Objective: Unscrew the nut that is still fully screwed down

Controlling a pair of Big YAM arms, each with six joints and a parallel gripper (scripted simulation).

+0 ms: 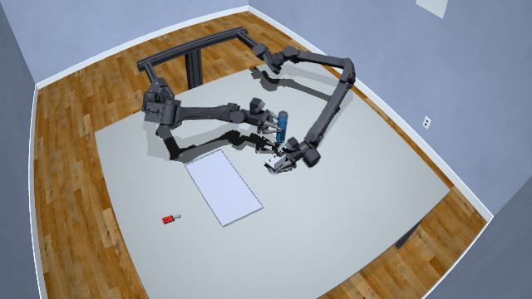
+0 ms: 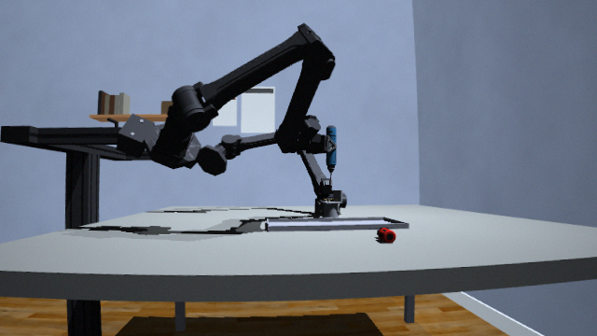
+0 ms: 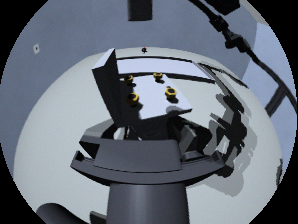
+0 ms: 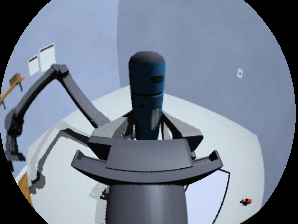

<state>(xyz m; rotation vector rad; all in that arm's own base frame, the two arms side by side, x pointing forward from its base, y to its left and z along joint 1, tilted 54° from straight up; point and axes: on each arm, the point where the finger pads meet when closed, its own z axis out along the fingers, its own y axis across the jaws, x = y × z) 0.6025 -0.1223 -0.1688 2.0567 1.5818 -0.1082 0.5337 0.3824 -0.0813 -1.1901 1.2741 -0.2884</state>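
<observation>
My left gripper is now 50 mm below the bracket. From my left hand the other things lie so: red tool (590 mm to the right, 30 mm ahead, 10 mm below).
</observation>
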